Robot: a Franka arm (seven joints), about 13 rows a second.
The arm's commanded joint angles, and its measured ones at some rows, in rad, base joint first. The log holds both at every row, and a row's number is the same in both.
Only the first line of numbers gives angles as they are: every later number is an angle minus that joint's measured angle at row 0.
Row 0, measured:
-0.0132, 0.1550, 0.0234, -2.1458, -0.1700, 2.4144, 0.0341
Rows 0 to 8, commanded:
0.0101, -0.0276, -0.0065, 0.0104, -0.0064, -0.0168, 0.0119
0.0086, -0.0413, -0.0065, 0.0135, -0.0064, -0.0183, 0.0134
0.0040, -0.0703, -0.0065, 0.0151, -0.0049, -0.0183, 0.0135
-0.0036, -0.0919, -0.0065, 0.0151, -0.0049, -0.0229, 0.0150
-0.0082, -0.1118, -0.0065, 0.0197, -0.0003, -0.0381, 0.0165
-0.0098, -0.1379, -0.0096, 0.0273, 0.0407, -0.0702, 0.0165
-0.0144, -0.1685, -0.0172, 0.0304, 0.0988, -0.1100, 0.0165
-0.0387, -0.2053, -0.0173, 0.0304, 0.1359, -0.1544, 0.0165
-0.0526, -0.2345, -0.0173, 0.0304, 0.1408, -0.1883, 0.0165
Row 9, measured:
-0.0184, -0.1615, -0.0236, 0.0406, 0.1008, -0.1152, 0.0089
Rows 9 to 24, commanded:
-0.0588, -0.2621, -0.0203, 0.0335, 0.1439, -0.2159, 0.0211
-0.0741, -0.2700, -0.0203, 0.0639, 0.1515, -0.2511, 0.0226
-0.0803, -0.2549, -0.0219, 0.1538, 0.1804, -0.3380, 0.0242
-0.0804, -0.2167, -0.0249, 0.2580, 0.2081, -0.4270, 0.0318
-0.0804, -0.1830, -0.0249, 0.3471, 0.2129, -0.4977, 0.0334
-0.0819, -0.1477, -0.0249, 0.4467, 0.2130, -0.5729, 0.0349
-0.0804, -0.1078, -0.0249, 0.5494, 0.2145, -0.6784, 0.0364
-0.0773, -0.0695, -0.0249, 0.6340, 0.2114, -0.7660, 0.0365
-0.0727, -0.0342, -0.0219, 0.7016, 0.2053, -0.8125, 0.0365
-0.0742, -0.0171, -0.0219, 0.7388, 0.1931, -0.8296, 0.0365
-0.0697, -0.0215, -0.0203, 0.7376, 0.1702, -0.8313, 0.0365
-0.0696, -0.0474, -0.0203, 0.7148, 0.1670, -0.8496, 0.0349
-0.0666, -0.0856, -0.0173, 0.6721, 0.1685, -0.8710, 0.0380
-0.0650, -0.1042, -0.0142, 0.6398, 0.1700, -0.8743, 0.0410
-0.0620, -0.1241, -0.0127, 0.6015, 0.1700, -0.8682, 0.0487
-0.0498, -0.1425, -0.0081, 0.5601, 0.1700, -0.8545, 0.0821
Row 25, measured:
-0.0689, -0.0794, -0.0157, 0.6544, 0.1816, -0.8608, 0.0339
